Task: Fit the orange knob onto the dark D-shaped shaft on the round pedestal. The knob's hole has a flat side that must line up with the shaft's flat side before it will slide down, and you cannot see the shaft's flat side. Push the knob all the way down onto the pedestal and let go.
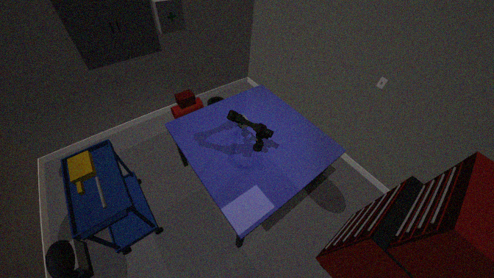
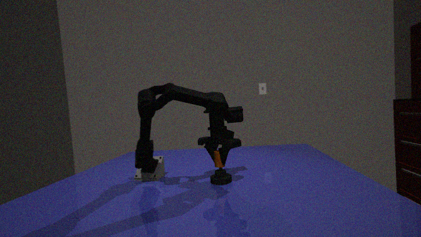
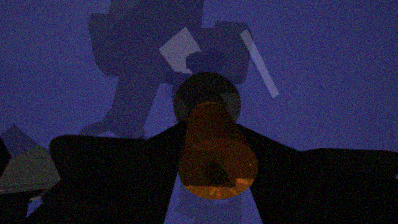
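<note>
The orange knob is 20 mm above my gripper tip. The rest, counted from my gripper tip: dark round pedestal 40 mm below.
</note>
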